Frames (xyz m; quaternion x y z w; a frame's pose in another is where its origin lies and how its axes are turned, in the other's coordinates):
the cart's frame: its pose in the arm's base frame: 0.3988 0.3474 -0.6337 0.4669 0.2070 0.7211 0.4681
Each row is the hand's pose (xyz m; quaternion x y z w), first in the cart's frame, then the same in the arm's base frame.
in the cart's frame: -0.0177 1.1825 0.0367 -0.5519 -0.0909 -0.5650 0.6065
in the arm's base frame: -0.1369 -0.2360 0.2453 -0.0266 -0.0512 0.2447 0.9679
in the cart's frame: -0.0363 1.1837 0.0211 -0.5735 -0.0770 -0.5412 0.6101
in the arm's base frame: -0.1487 -0.2505 0.2298 -0.0401 -0.0706 0.2694 0.9596
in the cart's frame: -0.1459 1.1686 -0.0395 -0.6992 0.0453 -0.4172 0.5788
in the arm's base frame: -0.1802 -0.3301 0.1372 -0.1761 -0.1684 0.3880 0.8889
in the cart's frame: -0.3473 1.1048 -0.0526 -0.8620 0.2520 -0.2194 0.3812
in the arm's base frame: -0.1355 -0.4728 -0.0126 -0.4527 -0.3223 0.4683 0.6870
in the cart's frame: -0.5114 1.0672 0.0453 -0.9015 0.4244 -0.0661 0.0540
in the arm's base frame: -0.0118 -0.6110 -0.0722 -0.7165 -0.4094 0.3928 0.4060
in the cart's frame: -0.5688 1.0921 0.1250 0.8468 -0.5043 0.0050 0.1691
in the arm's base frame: 0.0525 -0.6838 -0.0433 -0.8400 -0.4072 0.2865 0.2154
